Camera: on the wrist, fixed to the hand. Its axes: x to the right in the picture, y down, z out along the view.
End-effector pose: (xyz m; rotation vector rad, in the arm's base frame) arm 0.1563 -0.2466 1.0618 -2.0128 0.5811 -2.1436
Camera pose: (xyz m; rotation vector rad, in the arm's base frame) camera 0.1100 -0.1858 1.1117 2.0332 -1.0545 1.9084
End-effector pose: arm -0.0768 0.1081 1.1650 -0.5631 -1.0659 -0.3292
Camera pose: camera -0.0581 0.0220 1.1888 -0.9879 -1.0232 -0.5733
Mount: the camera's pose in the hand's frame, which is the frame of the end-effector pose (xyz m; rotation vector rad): 0.0286 -0.0670 -0.0550 -0.4657 -0.0336 0.0032
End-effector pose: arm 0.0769 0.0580 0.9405 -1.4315 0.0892 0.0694
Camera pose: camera 0.1111 -0.0059 0.9961 -1.8946 0.0489 0.1226
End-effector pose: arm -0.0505 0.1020 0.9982 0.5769 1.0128 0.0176
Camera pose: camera -0.0957 0.0774 0.9228 0.1525 0.9347 0.2399
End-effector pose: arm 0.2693 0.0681 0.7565 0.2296 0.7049 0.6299
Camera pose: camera 0.2803 0.0319 0.6734 -0.1891 0.5083 0.7727
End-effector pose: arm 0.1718 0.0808 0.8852 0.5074 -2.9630 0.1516
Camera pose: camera 0.1738 0.0153 0.9488 0.4403 -2.8862 -0.5377
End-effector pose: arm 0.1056 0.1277 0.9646 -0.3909 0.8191 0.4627
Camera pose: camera 0.1252 0.0513 0.9187 -0.8096 0.6749 0.6629
